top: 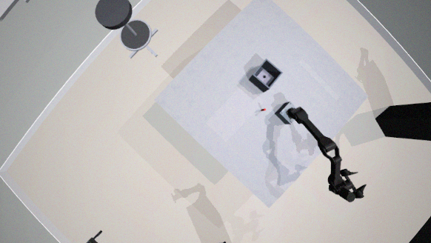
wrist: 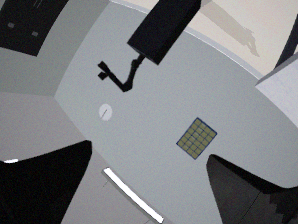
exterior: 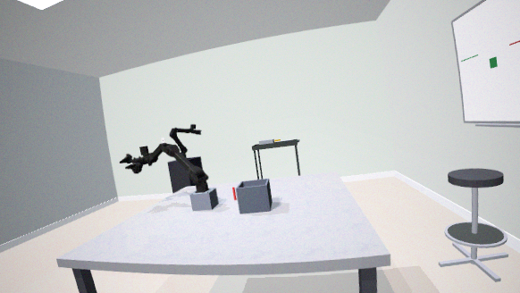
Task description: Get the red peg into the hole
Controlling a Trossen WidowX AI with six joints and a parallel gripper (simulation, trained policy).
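Right now the red peg is 720 mm ahead of my gripper tip, 270 mm below it and 210 mm to the left of it.
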